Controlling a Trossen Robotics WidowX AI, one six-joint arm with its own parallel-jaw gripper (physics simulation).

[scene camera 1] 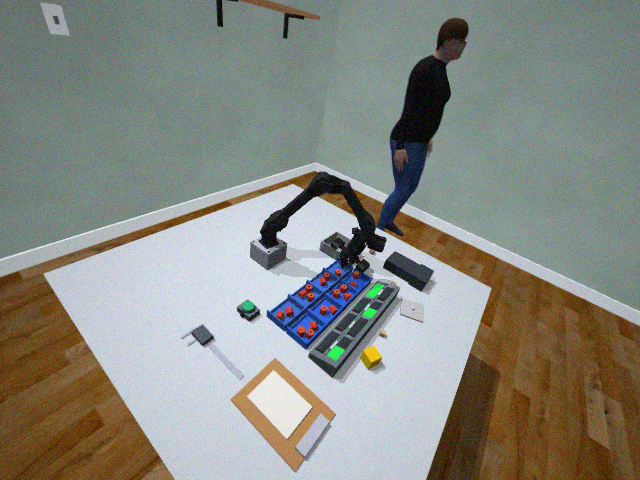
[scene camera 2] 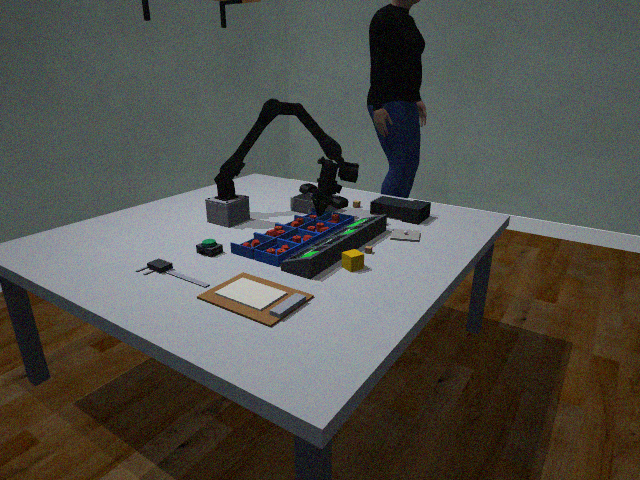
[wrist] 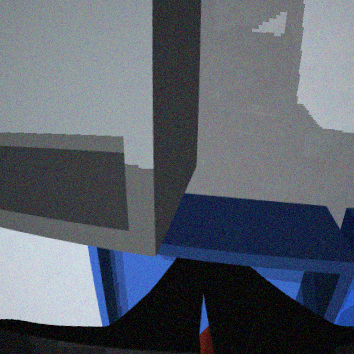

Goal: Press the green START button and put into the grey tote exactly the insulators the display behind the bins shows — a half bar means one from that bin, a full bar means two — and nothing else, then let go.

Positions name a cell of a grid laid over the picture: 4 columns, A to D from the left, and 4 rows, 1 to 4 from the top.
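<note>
Shut and holding nothing, the gripper (scene camera 2: B2) (wrist: C3) is part of a scene that also includes a grey tote (wrist: B2). A black box (scene camera 2: C2) (scene camera 1: C3) is visible as well.
</note>
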